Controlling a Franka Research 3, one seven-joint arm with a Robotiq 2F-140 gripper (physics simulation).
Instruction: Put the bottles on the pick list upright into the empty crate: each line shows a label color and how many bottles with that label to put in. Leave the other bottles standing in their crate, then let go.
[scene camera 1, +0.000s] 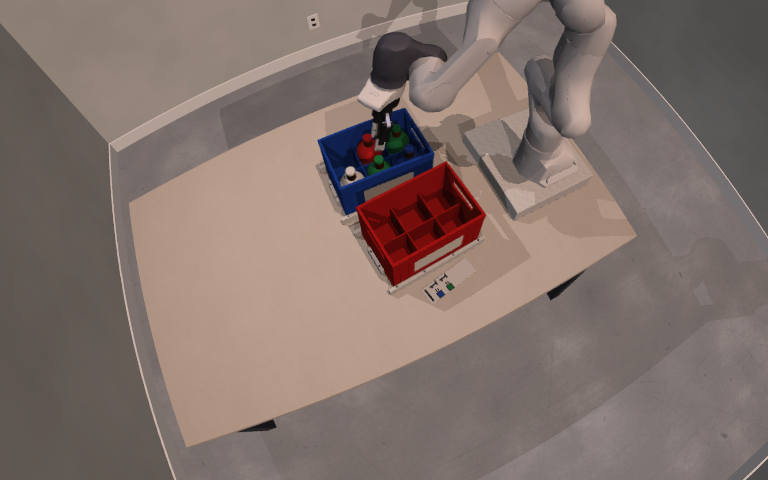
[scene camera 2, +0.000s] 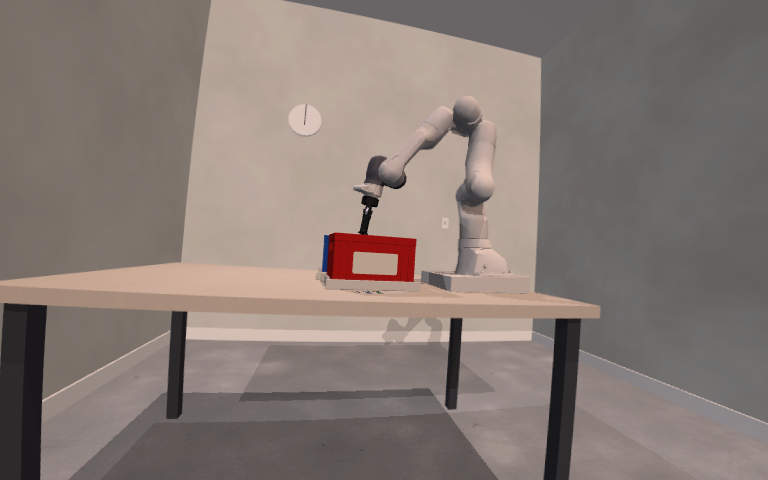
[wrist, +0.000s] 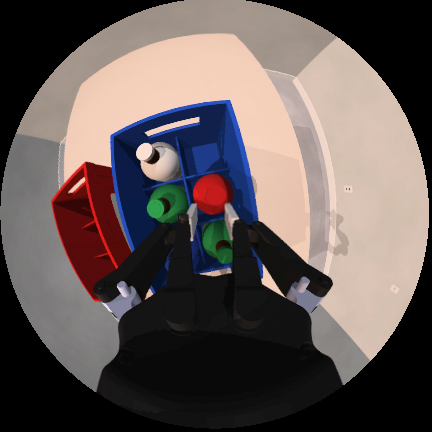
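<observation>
I can see my gripper (scene camera 1: 377, 142), and the wrist view shows my gripper too (wrist: 210, 211). There is a green bottle (wrist: 166, 201), and a second green bottle (wrist: 215, 239) as well. I also see a white bottle (wrist: 159, 161) and a red bottle (wrist: 210, 192), along with a pick list (scene camera 1: 463, 269).
</observation>
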